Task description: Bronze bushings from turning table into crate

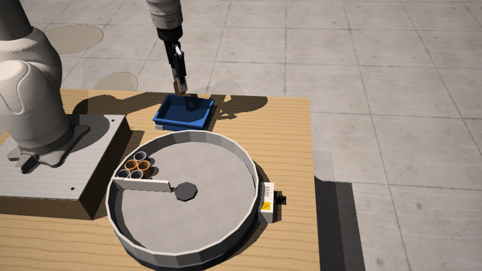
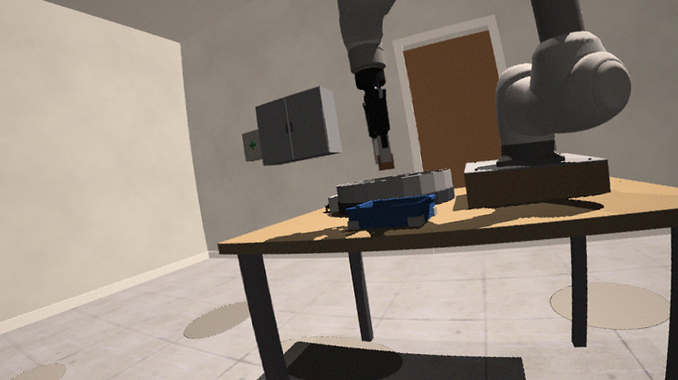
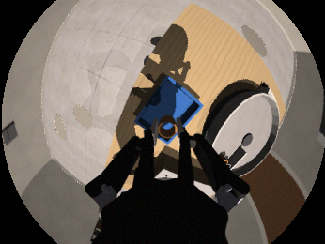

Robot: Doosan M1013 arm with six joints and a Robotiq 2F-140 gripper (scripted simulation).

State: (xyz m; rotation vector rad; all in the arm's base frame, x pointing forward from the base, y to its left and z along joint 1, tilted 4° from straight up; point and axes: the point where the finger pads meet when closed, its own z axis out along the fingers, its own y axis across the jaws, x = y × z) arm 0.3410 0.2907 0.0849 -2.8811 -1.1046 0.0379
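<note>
Now: the blue crate 16 cm below my hand. Round my hand: round grey turning table (35 cm to the right, 13 cm below, 13 cm ahead).
</note>
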